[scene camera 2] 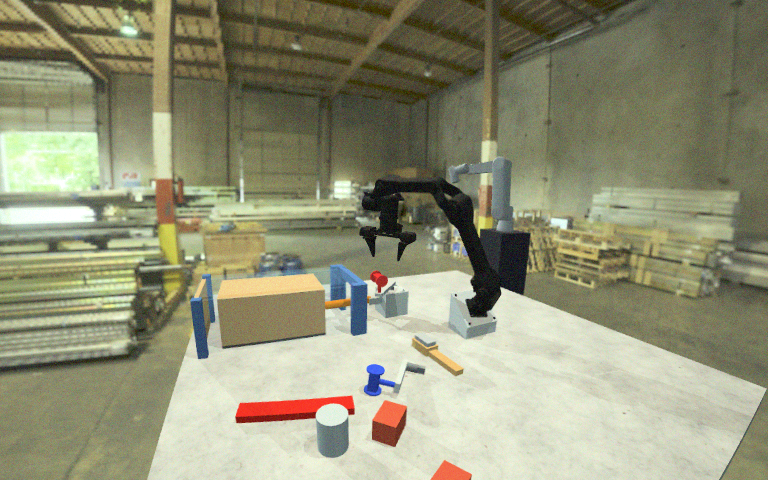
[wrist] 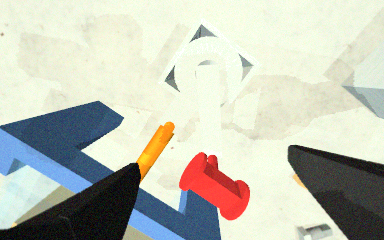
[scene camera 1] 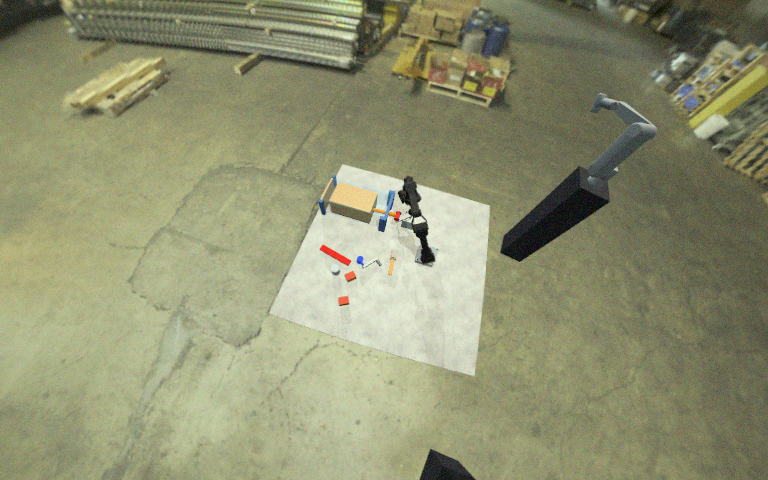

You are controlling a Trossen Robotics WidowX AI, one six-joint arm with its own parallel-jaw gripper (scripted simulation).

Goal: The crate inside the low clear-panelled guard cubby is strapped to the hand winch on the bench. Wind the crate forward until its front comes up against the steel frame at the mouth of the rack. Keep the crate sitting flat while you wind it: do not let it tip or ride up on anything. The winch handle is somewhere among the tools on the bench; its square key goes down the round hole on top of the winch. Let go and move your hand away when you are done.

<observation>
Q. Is the gripper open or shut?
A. Open.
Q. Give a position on a red bar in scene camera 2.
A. At 301, 409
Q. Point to a wooden brush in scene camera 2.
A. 427, 346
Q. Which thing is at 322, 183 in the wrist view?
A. The gripper.
</observation>
